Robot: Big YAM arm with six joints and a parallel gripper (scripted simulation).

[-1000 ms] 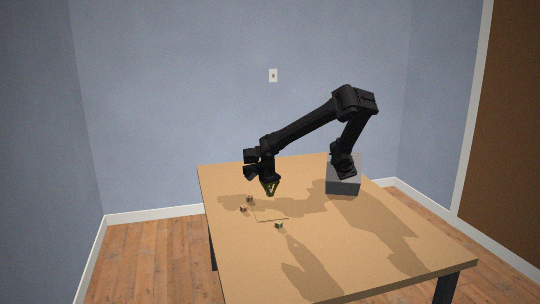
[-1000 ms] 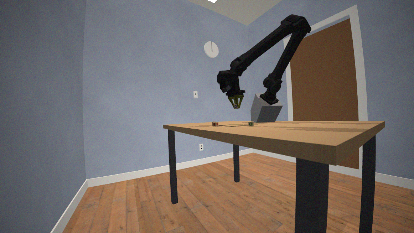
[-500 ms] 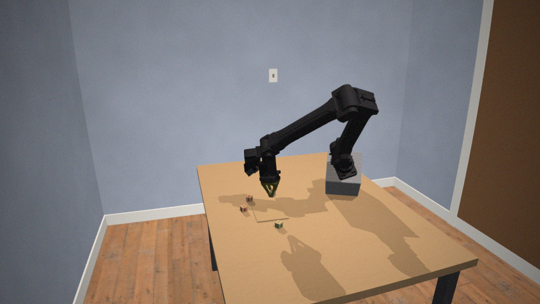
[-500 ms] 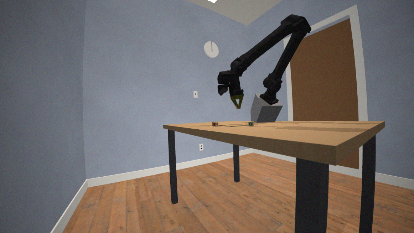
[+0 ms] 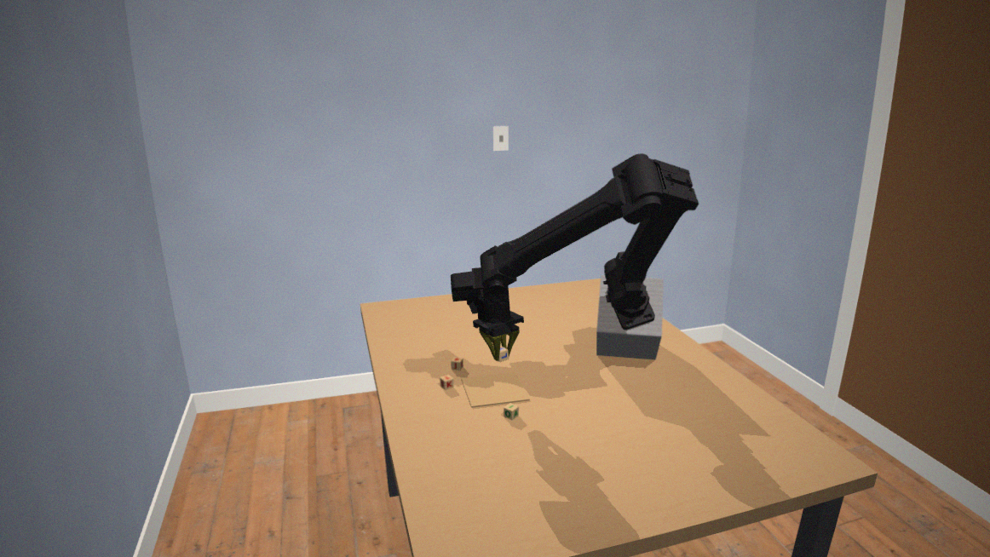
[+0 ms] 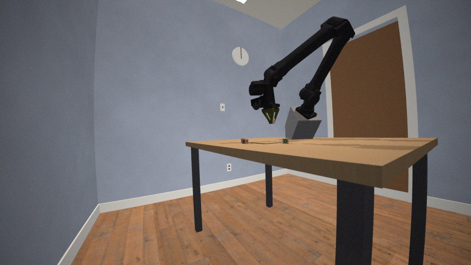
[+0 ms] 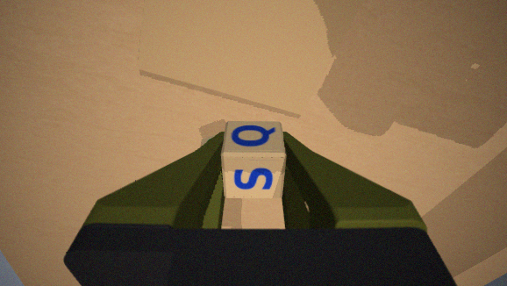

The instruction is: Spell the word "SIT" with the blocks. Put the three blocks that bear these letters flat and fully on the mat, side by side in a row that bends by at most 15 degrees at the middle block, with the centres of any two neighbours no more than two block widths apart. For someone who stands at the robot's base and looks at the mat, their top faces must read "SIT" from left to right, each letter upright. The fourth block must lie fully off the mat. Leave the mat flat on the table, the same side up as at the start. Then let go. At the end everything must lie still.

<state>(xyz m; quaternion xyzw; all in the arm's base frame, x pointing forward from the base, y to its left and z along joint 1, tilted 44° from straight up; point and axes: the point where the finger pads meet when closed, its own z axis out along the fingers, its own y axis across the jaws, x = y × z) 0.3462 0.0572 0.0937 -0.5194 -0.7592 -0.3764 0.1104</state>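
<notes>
Now: the tan mat 11 cm below my hand, 4 cm to the right of it and 1 cm ahead of it. The rest, counted from my hand: T block (13 cm ahead, 10 cm below, 6 cm to the right); then green-lettered block (10 cm below, 9 cm to the left, 1 cm behind).
</notes>
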